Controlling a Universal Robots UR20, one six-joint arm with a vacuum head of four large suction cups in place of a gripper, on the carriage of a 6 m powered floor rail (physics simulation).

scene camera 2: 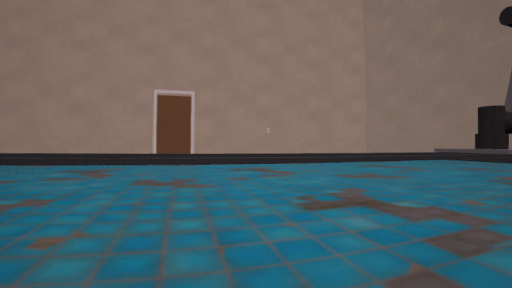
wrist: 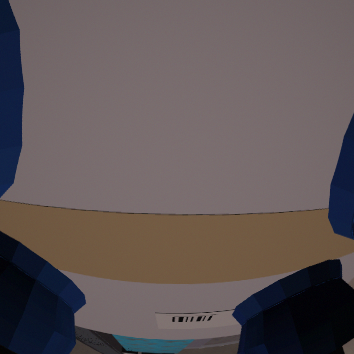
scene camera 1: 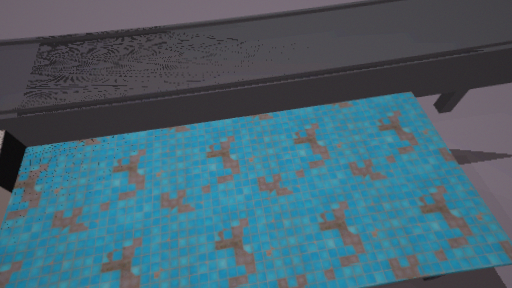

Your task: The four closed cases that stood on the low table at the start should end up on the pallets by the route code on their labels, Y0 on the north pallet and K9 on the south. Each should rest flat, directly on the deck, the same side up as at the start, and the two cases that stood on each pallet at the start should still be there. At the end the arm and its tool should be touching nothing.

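Places are measured from the arm's base along level axes (x left, y up, z ahead), in metres.
Where they show: hand, its tool point: (wrist: 172, 220).
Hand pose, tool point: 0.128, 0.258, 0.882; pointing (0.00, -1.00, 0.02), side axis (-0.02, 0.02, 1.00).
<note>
Each offset is from my tool point to the centre of the thing, as dx, dy, dz. "spot": to the spot under its first point. Level surfaces: height alone.
A pale closed case {-0.007, -0.100, -0.068} (wrist: 175, 110) with a tan tape band {spot: +0.004, +0.022, +0.000} (wrist: 175, 250) fills most of the wrist view. A barcode label {-0.087, +0.022, +0.024} (wrist: 192, 320) lies near its lower edge; no route code is readable. My suction gripper (wrist: 175, 220) is shut on this case, with its blue cups around the view's edges against the case top. The gripper and case do not show in the scene views, so their height above what lies below cannot be told. The low table {dy -0.298} (scene camera 1: 280, 220) (scene camera 2: 240, 235) has a turquoise tiled top, part of which also shows beyond the case in the wrist view. The pallets do not show in the scene views.
The dark floor rail (scene camera 1: 300, 65) (scene camera 2: 250, 159) runs behind the table. The arm's dark base (scene camera 2: 492, 127) stands at the right edge of scene camera 2. Part of a boxy dark and pale object (scene camera 1: 11, 160) shows at the far left of scene camera 1.
</note>
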